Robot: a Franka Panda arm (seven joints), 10 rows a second.
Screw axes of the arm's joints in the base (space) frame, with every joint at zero. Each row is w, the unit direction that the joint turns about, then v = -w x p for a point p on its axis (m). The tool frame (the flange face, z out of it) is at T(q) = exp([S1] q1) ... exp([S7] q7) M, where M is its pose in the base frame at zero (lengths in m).
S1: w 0 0 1 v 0.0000 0.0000 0.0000
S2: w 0 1 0 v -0.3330 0.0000 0.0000
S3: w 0 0 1 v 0.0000 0.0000 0.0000
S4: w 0 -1 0 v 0.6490 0.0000 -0.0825
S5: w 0 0 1 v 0.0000 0.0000 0.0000
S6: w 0 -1 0 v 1.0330 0.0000 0.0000
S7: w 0 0 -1 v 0.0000 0.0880 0.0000
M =
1 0 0 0.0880
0 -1 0 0.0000
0 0 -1 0.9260
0 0 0 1
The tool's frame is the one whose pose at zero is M.
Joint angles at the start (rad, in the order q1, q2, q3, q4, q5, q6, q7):
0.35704, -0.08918, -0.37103, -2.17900, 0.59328, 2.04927, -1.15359
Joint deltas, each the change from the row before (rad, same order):
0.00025, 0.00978, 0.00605, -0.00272, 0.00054, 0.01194, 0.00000
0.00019, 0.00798, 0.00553, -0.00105, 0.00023, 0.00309, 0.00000
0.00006, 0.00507, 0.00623, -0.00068, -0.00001, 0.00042, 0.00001
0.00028, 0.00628, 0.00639, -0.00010, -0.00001, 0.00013, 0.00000
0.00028, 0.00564, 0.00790, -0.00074, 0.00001, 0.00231, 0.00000
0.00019, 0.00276, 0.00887, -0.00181, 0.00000, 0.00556, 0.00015
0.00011, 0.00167, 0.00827, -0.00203, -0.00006, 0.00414, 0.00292
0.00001, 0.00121, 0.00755, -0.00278, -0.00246, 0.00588, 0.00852
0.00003, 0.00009, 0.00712, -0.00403, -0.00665, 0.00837, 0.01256
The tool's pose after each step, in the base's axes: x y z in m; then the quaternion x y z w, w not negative. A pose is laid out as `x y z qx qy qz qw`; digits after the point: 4 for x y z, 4 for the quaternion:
0.5188 0.0235 0.4264 -0.8777 -0.3962 -0.1269 0.2377
0.5194 0.0266 0.4223 -0.8778 -0.3975 -0.1230 0.2374
0.5195 0.0300 0.4195 -0.8771 -0.3998 -0.1197 0.2377
0.5198 0.0337 0.4164 -0.8765 -0.4021 -0.1159 0.2381
0.5199 0.0380 0.4135 -0.8756 -0.4049 -0.1127 0.2380
0.5199 0.0424 0.4117 -0.8747 -0.4078 -0.1114 0.2370
0.5196 0.0465 0.4102 -0.8742 -0.4095 -0.1099 0.2365
0.5192 0.0500 0.4087 -0.8752 -0.4088 -0.1078 0.2351
0.5186 0.0529 0.4072 -0.8772 -0.4071 -0.1053 0.2318

